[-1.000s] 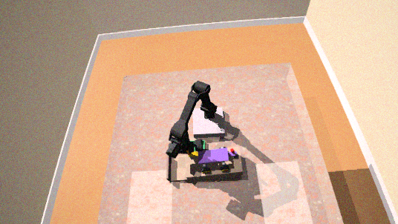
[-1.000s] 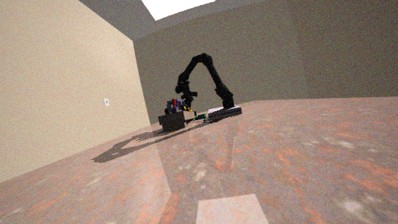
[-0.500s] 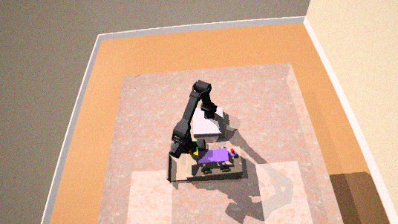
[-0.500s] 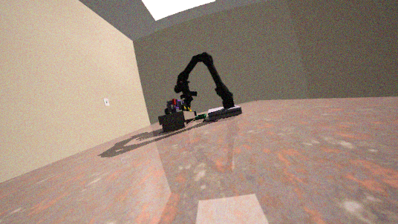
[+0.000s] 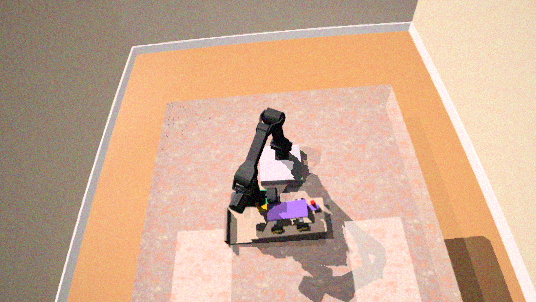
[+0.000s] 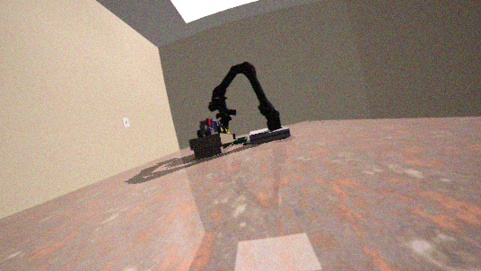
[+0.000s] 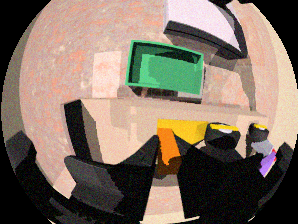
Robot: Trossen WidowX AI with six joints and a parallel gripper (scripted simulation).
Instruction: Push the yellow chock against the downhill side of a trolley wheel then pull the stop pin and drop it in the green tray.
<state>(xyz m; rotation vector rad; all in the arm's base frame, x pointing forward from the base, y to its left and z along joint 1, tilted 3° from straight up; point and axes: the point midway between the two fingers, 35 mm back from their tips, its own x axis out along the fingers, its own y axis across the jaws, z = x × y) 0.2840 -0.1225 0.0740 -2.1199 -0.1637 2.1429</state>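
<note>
Right now the yellow chock is 20 mm to the left of my gripper tip and 10 mm below it. Round my gripper tip: purple trolley 60 mm ahead, 120 mm to the left, 20 mm above; then green tray 80 mm behind, 10 mm to the left, 100 mm below; then ramp 60 mm ahead, 120 mm to the left, 40 mm below.
</note>
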